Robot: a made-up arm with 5 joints.
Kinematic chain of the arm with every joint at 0, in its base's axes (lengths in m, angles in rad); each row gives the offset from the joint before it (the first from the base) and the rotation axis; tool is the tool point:
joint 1: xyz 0 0 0.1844 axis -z
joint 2: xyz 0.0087 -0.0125 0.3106 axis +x
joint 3: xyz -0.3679 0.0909 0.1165 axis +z
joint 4: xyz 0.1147 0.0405 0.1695 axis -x
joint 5: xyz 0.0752 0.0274 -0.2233 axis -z
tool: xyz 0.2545 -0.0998 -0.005
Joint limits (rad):
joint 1: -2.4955..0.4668
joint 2: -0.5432..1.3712
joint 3: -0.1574..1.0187
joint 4: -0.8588..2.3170
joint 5: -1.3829..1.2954
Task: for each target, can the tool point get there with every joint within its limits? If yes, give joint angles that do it. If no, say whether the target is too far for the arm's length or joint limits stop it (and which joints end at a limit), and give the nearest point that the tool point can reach.
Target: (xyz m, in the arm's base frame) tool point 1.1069 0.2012 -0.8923
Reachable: no: too far | nearest point 0.4660 0.0847 0.3529 | short by 1.405 m
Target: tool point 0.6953 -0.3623 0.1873
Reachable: no: joint limits stop it (at a limit: joint 2, joint 3, joint 5) | nearest point 0.4875 -0.2540 0.4106 | short by 0.324 m
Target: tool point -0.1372 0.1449 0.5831
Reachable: yes | joints -0.8697 -0.3159 0.8977 0.3556 0.7746
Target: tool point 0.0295 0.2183 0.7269
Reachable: yes | joints -0.1136 0.6003 0.3041 -0.2190 -0.2824
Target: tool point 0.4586 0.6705 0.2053
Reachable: no: joint limits stop it (at a limit: joint 1, joint 2, joint 4) | nearest point 0.1835 0.5416 0.3996 | short by 0.361 m
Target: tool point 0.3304 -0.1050 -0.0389
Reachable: no: joint limits stop it (at a limit: joint 2, joint 3, joint 5) | nearest point 0.3014 -0.0958 0.2889 | short by 0.329 m
